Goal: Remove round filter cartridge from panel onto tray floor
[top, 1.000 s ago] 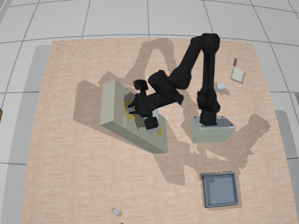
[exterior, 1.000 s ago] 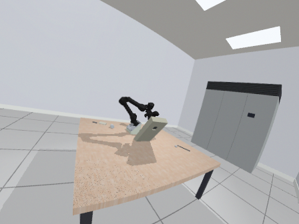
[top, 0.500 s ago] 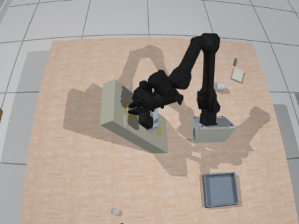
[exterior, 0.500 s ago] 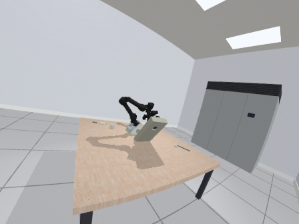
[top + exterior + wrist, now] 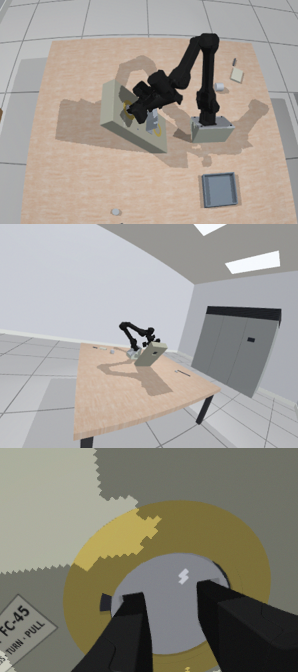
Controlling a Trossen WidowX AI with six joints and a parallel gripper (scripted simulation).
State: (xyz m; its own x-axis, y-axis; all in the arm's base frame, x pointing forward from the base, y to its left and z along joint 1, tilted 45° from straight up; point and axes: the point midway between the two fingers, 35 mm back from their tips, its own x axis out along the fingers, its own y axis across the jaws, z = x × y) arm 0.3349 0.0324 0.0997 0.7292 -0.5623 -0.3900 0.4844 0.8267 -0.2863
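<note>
My gripper tip is 10 cm above the grey bracket, 9 cm past it and 1 cm to the right of it. From my gripper tip the other things lie so: small grey cylinder: 35 cm to the left, 23 cm below, 11 cm ahead; service panel: 8 cm below, 4 cm behind, 1 cm to the left; round white filter cartridge: 1 cm below, 1 cm ahead.
</note>
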